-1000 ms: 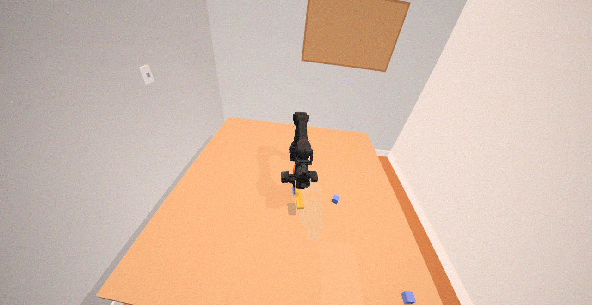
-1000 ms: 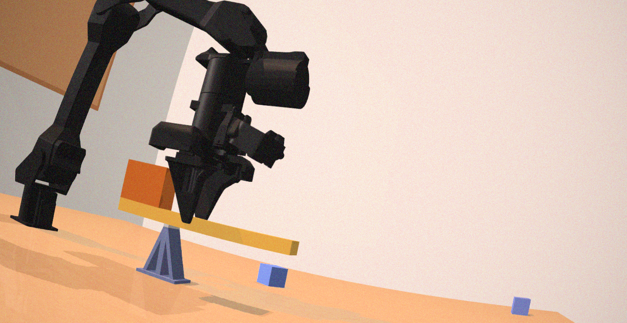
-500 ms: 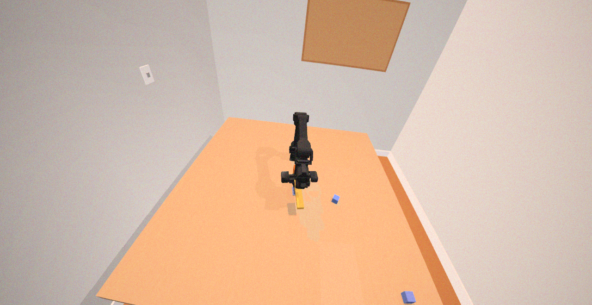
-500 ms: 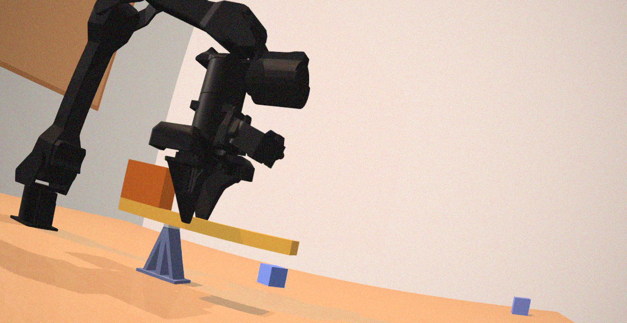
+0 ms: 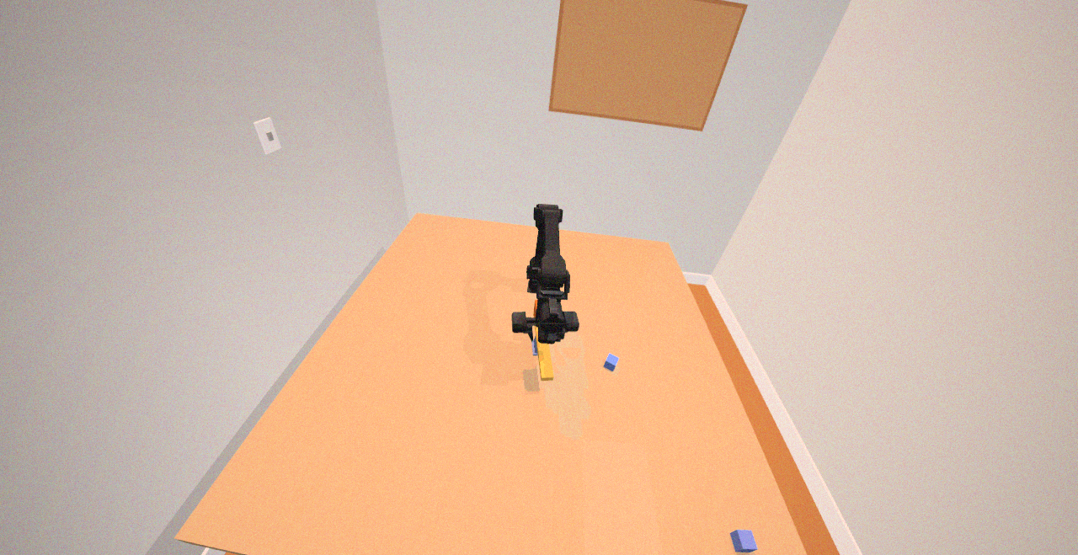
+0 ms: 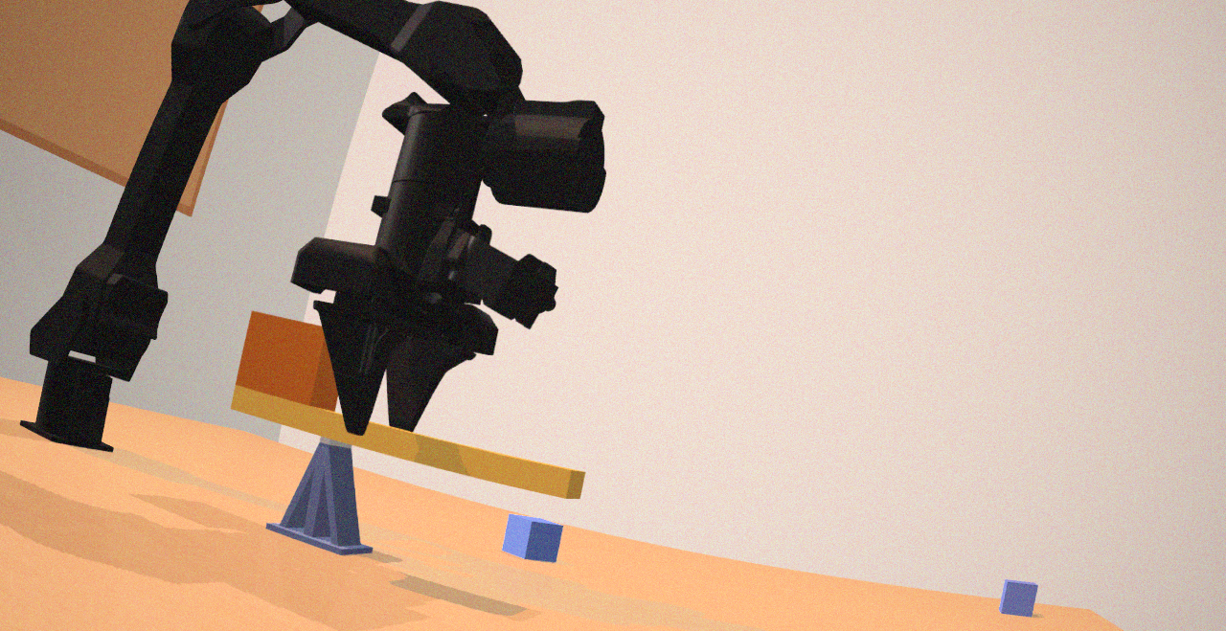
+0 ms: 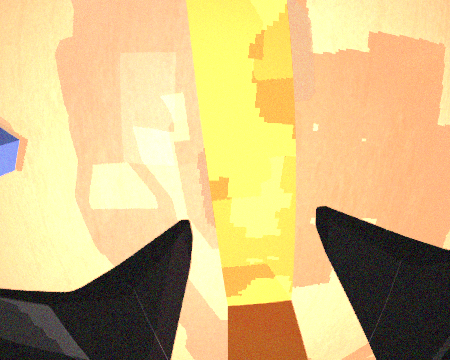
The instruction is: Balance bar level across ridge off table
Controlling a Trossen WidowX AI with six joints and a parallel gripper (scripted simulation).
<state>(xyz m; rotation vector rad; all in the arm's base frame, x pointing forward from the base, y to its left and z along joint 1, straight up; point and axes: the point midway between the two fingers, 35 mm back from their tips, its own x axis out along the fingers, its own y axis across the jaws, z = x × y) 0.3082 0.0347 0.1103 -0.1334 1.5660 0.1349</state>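
Now: the blue ridge 3 cm behind my gripper tip, 1 cm to the right of it and 4 cm below it. From my gripper tip the other things lie so: blue cube: 1 cm ahead, 22 cm to the left, 6 cm below.
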